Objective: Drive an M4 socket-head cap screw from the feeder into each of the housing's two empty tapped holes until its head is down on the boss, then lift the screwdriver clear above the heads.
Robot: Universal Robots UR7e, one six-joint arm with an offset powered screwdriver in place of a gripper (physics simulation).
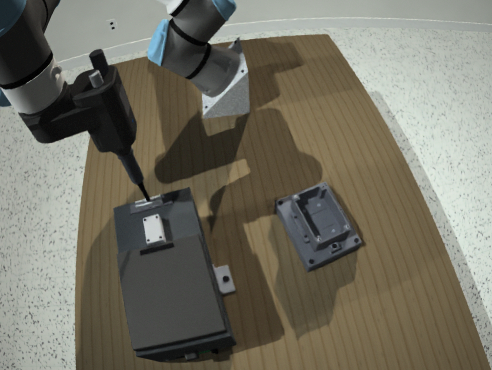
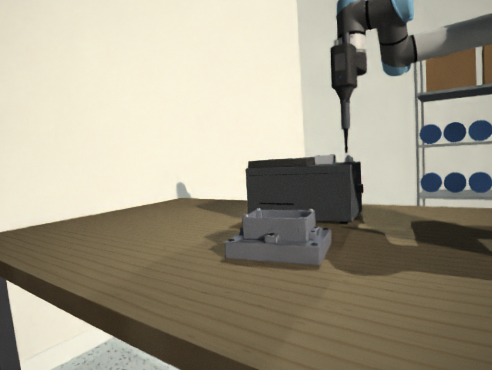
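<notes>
The dark screw feeder (image 1: 175, 300) (image 2: 300, 192) stands on the wooden table. My screwdriver (image 1: 148, 199) (image 2: 346, 151) points down, its thin dark bit ending at the small metal pick-up piece (image 1: 142, 204) (image 2: 349, 158) on top of the feeder's end. Whether the bit touches or carries a screw is too small to tell. The grey housing (image 1: 327, 217) (image 2: 275, 227), an open box on a wider base plate, sits upright on the table, well away from the bit. A small boss (image 1: 335, 246) (image 2: 271, 238) with a dark top stands outside its wall. Thread details are too small to read.
A white plate (image 1: 153, 229) (image 2: 325, 159) lies on the feeder's top. A light tab (image 1: 226, 286) sticks out from the feeder's side towards the housing. The arm's angled grey mount (image 1: 235, 102) stands at the table's far part. A shelf rack (image 2: 455, 93) stands in the background.
</notes>
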